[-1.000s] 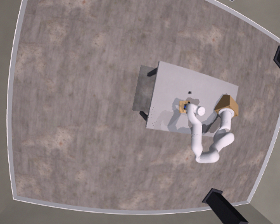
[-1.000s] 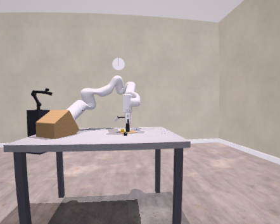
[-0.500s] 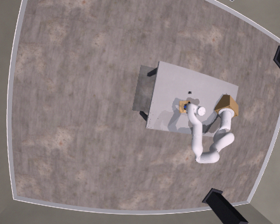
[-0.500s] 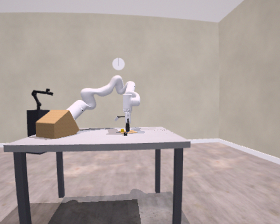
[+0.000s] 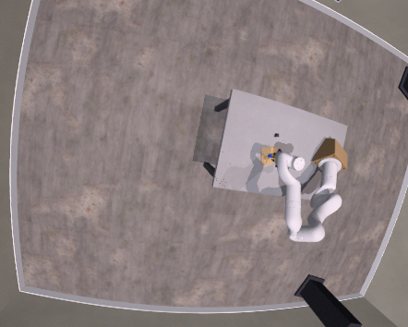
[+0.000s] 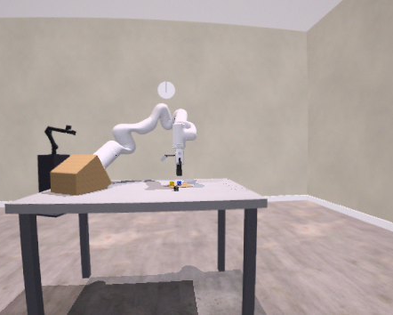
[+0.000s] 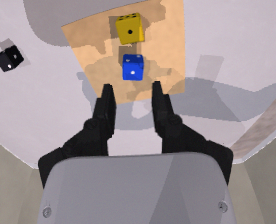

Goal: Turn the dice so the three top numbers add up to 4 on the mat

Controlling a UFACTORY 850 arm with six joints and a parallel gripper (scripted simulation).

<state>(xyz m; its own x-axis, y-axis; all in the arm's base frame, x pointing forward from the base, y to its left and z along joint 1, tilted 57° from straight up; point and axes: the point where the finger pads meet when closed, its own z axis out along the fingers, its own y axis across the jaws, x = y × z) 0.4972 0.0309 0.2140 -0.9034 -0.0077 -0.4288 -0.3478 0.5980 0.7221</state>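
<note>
The black die lies 17 cm to the right of my hand, 8 cm below it and 3 cm ahead of it. Also, from my hand: yellow die: 7 cm below, 4 cm behind, 2 cm to the right; then tan mat: 9 cm below; then blue die: 7 cm below.
</note>
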